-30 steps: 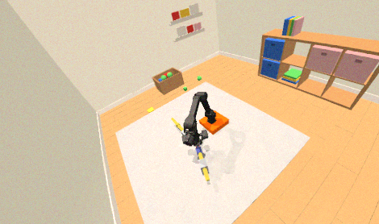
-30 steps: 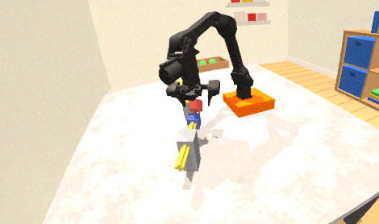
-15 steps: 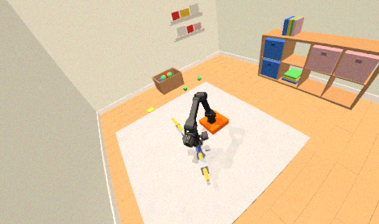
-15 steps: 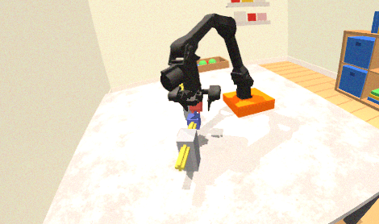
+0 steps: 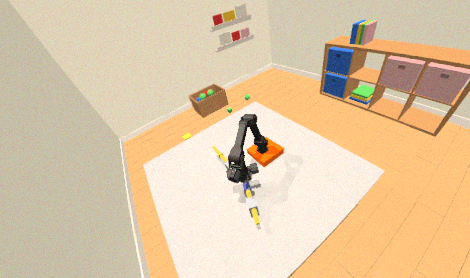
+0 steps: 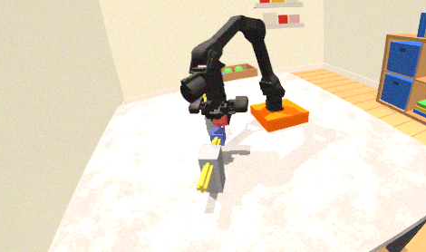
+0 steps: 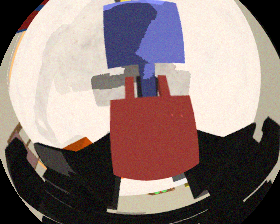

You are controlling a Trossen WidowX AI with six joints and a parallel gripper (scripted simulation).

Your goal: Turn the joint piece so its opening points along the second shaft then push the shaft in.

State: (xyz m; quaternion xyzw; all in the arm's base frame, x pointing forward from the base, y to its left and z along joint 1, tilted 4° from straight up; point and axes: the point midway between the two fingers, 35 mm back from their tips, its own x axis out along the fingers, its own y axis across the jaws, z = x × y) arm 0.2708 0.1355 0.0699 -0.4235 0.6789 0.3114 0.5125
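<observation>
Now: the red joint piece 10 mm ahead of my gripper tip, 20 mm to the left of it and 30 mm above it.
</observation>
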